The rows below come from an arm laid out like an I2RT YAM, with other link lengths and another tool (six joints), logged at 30 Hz.
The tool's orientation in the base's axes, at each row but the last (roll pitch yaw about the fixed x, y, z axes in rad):
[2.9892, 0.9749, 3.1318]
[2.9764, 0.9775, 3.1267]
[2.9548, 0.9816, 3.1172]
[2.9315, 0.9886, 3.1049]
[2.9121, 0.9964, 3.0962]
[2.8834, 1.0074, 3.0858]
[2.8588, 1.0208, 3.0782]
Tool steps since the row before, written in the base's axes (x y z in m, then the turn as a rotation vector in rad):
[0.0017, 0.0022, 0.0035, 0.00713, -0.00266, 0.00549]
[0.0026, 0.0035, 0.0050, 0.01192, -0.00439, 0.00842]
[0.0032, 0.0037, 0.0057, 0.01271, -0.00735, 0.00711]
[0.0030, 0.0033, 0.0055, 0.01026, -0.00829, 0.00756]
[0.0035, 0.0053, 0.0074, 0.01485, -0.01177, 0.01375]
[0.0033, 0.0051, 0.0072, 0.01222, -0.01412, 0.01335]
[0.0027, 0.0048, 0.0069, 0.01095, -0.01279, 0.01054]
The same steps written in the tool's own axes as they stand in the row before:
[-0.0038, 0.0023, -0.0002, -0.00856, -0.00299, 0.00242]
[-0.0056, 0.0036, -0.0001, -0.01368, -0.00501, 0.00446]
[-0.0065, 0.0038, 0.0001, -0.01307, -0.00817, 0.00534]
[-0.0062, 0.0035, 0.0001, -0.01212, -0.00871, 0.00291]
[-0.0080, 0.0056, 0.0000, -0.01989, -0.01203, 0.00277]
[-0.0077, 0.0054, 0.0001, -0.01822, -0.01396, 0.00030]
[-0.0071, 0.0052, -0.0001, -0.01512, -0.01285, 0.00095]

